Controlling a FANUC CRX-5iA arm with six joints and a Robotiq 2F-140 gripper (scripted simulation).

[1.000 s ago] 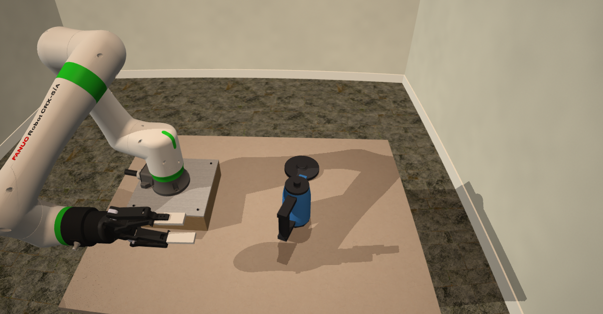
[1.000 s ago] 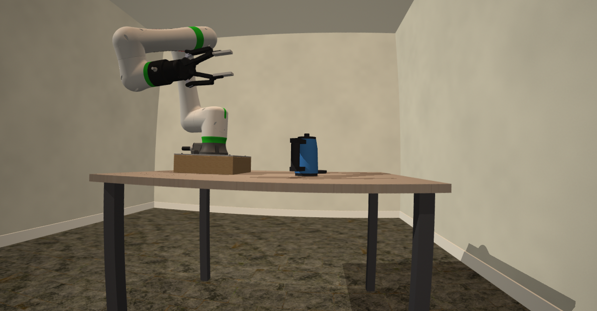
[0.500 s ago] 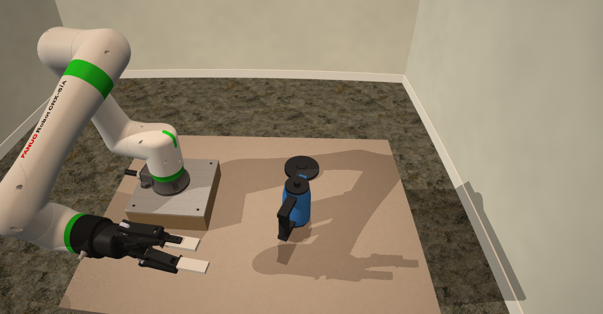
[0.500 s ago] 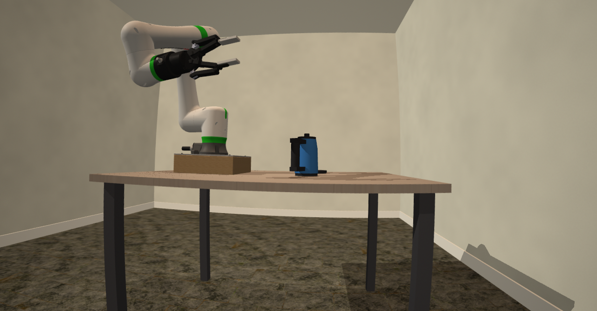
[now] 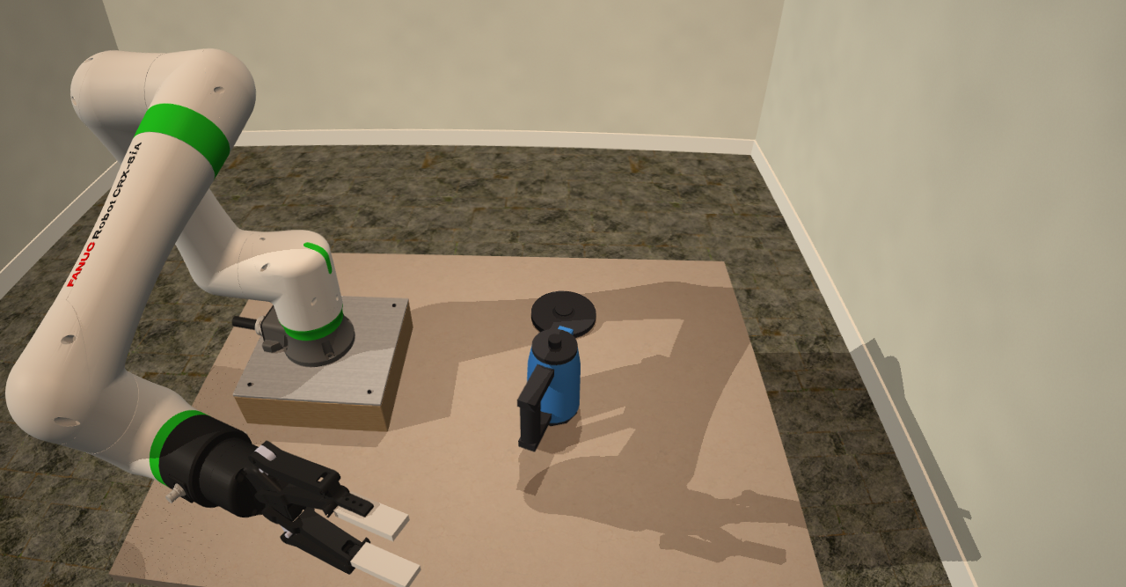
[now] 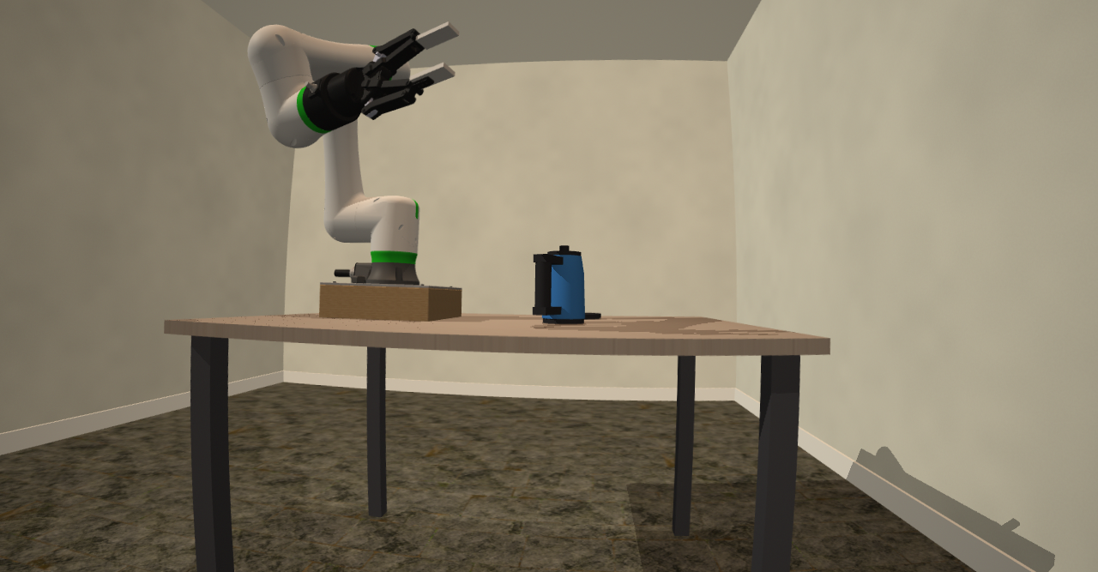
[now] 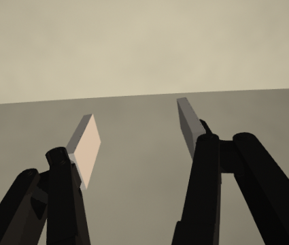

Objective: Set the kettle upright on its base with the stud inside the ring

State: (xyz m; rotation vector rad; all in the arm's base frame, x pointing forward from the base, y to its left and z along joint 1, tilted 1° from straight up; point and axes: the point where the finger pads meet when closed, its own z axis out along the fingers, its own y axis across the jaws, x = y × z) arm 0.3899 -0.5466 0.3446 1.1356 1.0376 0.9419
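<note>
Right now the blue kettle is 90 mm ahead of my hand, 510 mm to the left of it and 330 mm below it. Round my hand: round black base 80 mm ahead, 800 mm to the left, 420 mm below.
</note>
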